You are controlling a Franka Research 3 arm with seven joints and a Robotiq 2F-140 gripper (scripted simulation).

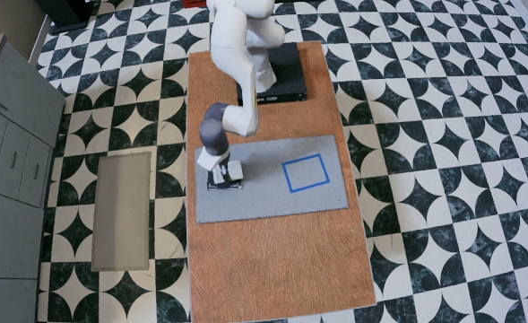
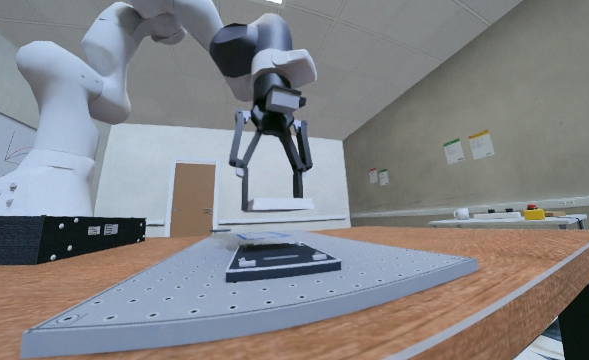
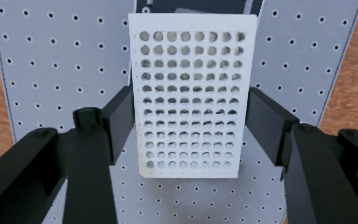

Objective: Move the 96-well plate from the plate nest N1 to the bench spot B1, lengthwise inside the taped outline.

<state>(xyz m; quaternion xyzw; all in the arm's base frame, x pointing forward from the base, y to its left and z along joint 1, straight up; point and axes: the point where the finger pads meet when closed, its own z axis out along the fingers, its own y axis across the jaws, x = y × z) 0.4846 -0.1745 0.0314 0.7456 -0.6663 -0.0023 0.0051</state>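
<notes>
Right now the dark plate nest is 9 cm below my hand and 3 cm to the right of it. The rest, counted from my hand: white 96-well plate: 2 cm below.
</notes>
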